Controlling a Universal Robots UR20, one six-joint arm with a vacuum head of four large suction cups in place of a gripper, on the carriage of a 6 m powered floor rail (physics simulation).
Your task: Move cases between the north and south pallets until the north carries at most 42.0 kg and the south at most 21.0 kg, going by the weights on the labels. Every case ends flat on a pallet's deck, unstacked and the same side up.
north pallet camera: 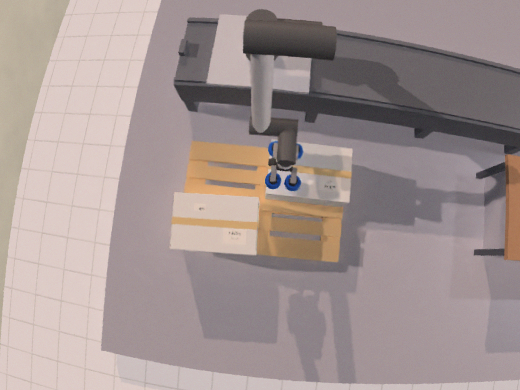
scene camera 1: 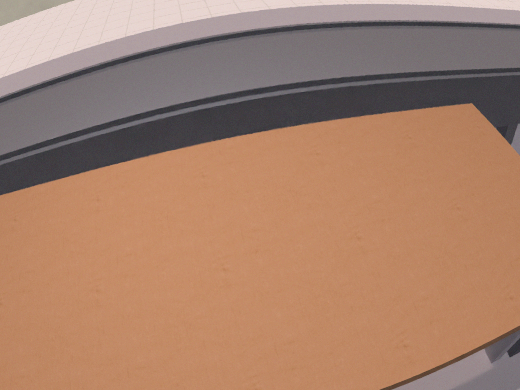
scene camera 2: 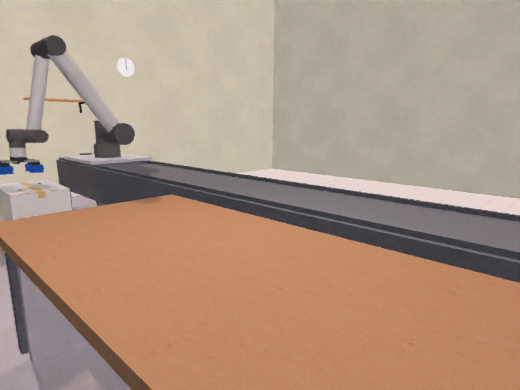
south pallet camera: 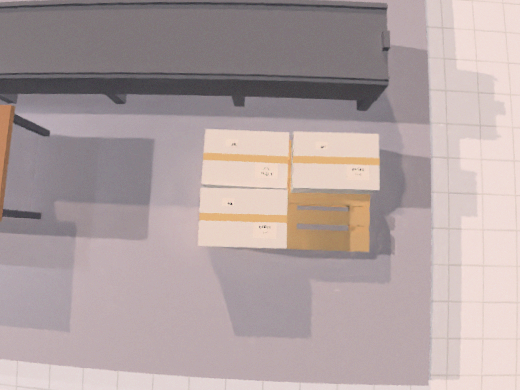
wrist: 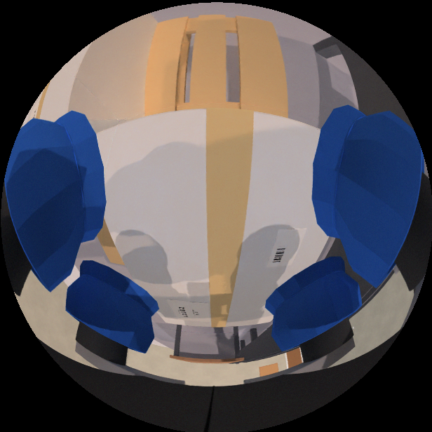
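My gripper, four blue suction cups, is open, with a gap above the right-rear white case on the north pallet. In the north pallet camera it hangs over that case's left half. A second white case lies flat at the front left of this pallet. The south pallet bears three flat cases: rear left, rear right and front left. The label weights are too small to read.
The floor rail runs behind both pallets. The brown table stands between them. North deck boards show rear left and front right; south boards show front right.
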